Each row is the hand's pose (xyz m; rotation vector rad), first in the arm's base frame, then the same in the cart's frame.
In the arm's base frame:
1: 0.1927 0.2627 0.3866 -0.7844 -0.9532 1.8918
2: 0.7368 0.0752 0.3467 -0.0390 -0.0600 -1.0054
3: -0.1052 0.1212 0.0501 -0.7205 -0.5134 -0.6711
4: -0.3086 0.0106 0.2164 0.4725 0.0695 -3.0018
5: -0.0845 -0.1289 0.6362 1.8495 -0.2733 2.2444
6: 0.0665 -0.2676 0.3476 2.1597 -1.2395 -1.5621
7: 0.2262 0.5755 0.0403 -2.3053 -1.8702 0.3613
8: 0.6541 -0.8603 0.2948 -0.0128 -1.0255 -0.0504
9: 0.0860 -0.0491 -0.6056 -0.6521 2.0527 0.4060
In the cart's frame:
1: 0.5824 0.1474 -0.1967 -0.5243 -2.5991 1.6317
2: 1.0050 0.3276 0.1522 0.9775 -0.2702 -0.0614
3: 0.6292 0.2469 -0.6548 0.5192 -1.0159 -0.1983
4: 0.5993 -0.0166 -0.7594 1.1136 1.0778 -1.7380
5: 0.7458 -0.3260 -0.4007 -0.7920 0.3074 -1.9461
6: 0.9900 -0.0820 -0.4794 -2.7775 -0.4035 0.8594
7: 0.3919 0.5700 -0.2603 -1.0362 -2.5711 -1.0226
8: 1.7859 -0.0341 -0.2274 1.2450 -1.5433 0.3781
9: 0.9879 0.7969 -0.9086 -0.9840 0.7568 1.2206

